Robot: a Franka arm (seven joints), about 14 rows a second.
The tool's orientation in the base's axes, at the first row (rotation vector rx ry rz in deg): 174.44, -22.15, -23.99
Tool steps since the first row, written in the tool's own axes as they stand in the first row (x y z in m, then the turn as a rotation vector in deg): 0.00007, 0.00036, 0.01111, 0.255, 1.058, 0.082; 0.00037, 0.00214, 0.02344, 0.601, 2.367, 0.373; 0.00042, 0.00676, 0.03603, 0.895, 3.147, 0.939; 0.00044, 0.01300, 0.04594, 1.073, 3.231, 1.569; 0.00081, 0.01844, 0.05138, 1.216, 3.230, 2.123
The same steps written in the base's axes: -0.00303, -0.00047, -0.01068, -0.038, -1.089, -0.064; -0.00652, -0.00239, -0.02249, -0.107, -2.446, -0.333; -0.01099, -0.00700, -0.03427, -0.173, -3.280, -0.894; -0.01516, -0.01314, -0.04333, -0.198, -3.412, -1.540; -0.01759, -0.01855, -0.04824, -0.215, -3.452, -2.111
